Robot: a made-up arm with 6 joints.
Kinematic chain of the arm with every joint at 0, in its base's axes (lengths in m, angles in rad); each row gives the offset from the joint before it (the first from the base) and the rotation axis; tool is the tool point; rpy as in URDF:
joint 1: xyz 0 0 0.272 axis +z
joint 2: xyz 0 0 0 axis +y
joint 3: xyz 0.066 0 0.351 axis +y
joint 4: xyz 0.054 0 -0.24 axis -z
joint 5: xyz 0 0 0 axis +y
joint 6: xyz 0.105 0 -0.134 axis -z
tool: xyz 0 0 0 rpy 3.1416 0 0
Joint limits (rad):
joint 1: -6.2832..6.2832
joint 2: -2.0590..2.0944
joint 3: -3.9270..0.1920
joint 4: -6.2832..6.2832
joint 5: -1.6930..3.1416
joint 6: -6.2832..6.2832
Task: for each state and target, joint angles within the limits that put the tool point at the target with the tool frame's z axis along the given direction. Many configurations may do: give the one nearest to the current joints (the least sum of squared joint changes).
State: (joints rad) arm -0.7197 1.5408 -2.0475 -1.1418 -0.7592 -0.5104
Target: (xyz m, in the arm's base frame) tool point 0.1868 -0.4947 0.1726 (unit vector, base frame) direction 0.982 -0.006 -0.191
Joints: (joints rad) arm -1.4962 1.4879 -2.4386 -1.6821 -1.3945 -0.5104
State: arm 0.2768 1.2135 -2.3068 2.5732 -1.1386 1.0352
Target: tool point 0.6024 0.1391 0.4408 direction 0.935 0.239 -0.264
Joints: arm 0.2111 0.9320 -2.9320 3.2005 -0.6973 1.0352
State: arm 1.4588 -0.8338 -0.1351 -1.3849 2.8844 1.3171
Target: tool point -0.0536 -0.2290 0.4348 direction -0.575 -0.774 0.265
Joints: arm 0.8277 -1.4296 0.1063 -1.7862 3.0388 1.3171
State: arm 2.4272 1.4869 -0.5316 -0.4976 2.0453 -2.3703
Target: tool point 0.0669 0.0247 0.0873 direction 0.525 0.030 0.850
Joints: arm 2.0065 1.7862 -0.5641 -0.5141 1.6789 -2.3703
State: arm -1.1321 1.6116 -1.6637 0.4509 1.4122 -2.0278
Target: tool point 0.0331 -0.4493 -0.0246 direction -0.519 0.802 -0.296
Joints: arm -1.3737 1.3401 -1.9001 -0.3691 1.7935 -2.0278
